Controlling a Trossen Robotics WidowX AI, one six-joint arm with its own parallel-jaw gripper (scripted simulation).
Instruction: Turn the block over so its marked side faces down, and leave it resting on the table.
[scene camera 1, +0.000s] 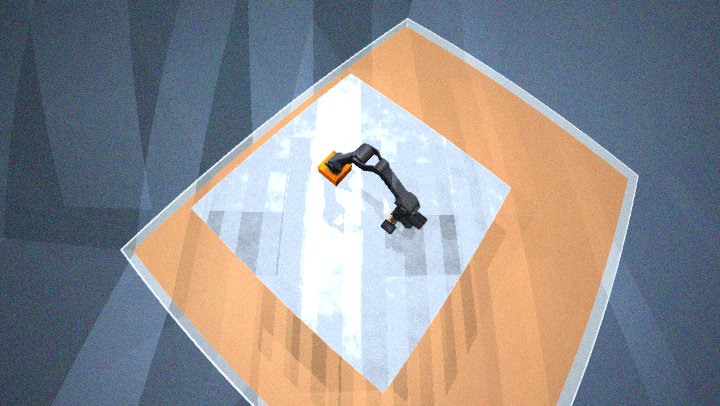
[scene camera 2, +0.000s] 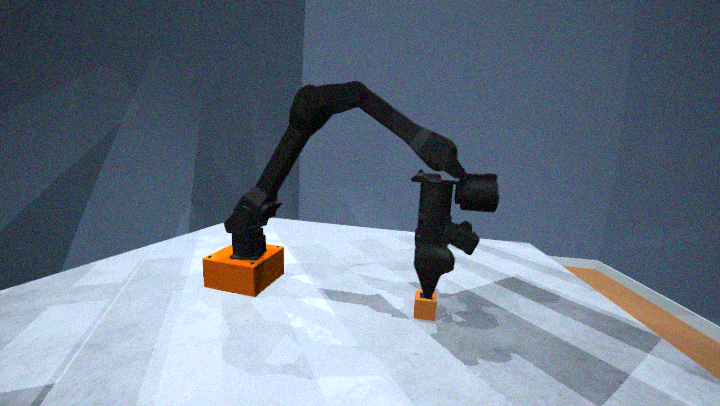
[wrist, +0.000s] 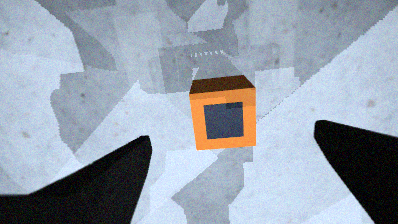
My gripper (scene camera 2: 426, 287) is open and holds nothing.
My gripper also shows in the wrist view (wrist: 229, 135).
